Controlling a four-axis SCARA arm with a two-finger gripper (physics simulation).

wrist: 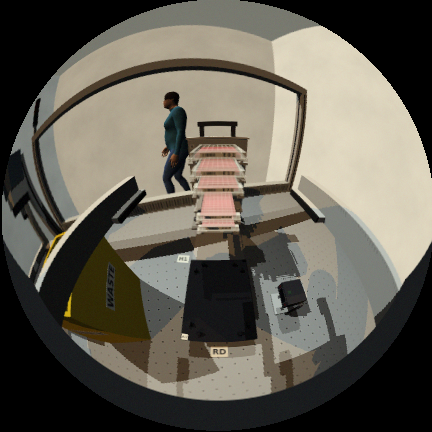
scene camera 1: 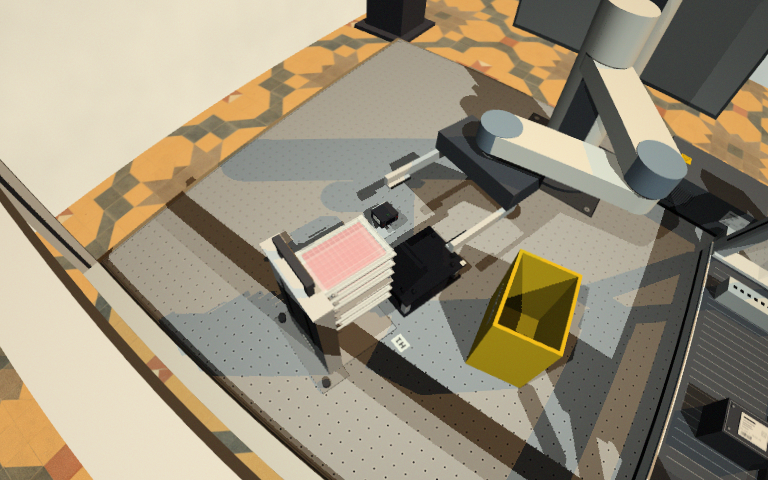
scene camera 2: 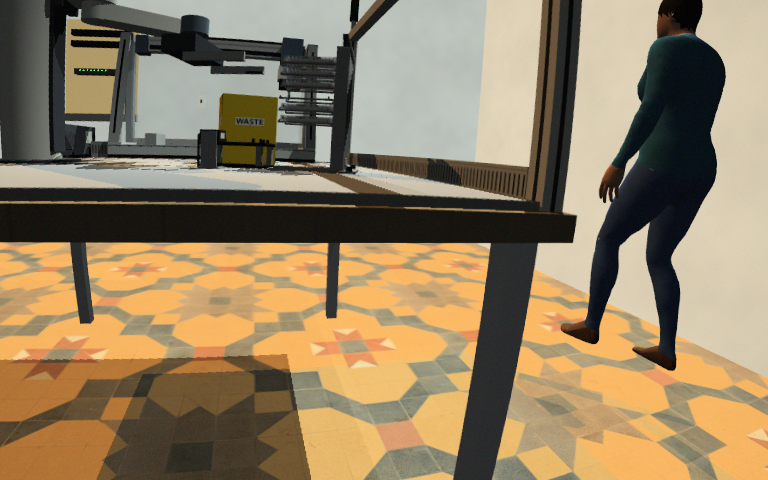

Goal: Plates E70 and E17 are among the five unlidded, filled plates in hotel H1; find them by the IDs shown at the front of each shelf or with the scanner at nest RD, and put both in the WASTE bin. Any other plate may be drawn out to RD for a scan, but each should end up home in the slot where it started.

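Places are measured from the arm's base along level axes (x ahead, y left, z up), in centimetres.
Pixels of known places: gripper, between the fingertips: (wrist: 217,180) (scene camera 1: 416,212) (scene camera 2: 255,63).
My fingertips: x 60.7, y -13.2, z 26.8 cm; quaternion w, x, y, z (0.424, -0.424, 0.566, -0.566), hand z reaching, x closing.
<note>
Behind a point stands the place of what it marks.
Hotel H1 (scene camera 1: 324,333) {x 84.6, y -12.8, z 22.7 cm} (scene camera 2: 341,101) {x 80.4, y -26.2, z 17.4 cm} holds a stack of plates with pink contents; its top plate (scene camera 1: 345,251) {x 74.2, y -17.1, z 27.9 cm} (wrist: 218,150) {x 70.0, y -16.1, z 28.0 cm} shows in scene camera 1 and the wrist view. More plates lie below it. I cannot read any plate ID, so E70 and E17 cannot be told apart from the others. The black nest RD (scene camera 1: 424,271) {x 58.4, y -10.2, z 7.3 cm} (wrist: 220,300) {x 56.6, y -12.4, z 7.3 cm} stands in front of the hotel, with no plate on it. The yellow WASTE bin (scene camera 1: 492,339) {x 67.4, y 7.9, z 16.5 cm} (scene camera 2: 249,135) {x 59.8, y 5.2, z 9.6 cm} (wrist: 127,300) {x 59.0, y 5.0, z 8.1 cm} stands beside the nest. My gripper (scene camera 1: 423,212) {x 60.7, y -13.2, z 26.8 cm} (scene camera 2: 254,62) {x 60.7, y -13.2, z 26.8 cm} (wrist: 217,180) {x 60.7, y -13.2, z 26.8 cm} is open and empty, facing the hotel above the nest's side.
A small black scanner (scene camera 1: 384,215) {x 53.4, y -24.2, z 9.6 cm} (wrist: 292,293) {x 52.2, y -24.1, z 9.6 cm} stands beside the nest. The H1 label (scene camera 1: 400,342) {x 71.7, y -6.2, z 1.3 cm} (wrist: 183,259) {x 71.3, y -6.4, z 1.3 cm} lies near the hotel's foot. A black box with a white label (scene camera 1: 730,424) {x 54.4, y 52.9, z 13.2 cm} lies beyond the bench edge. A person (scene camera 2: 679,101) (wrist: 176,130) is beyond the frame.
</note>
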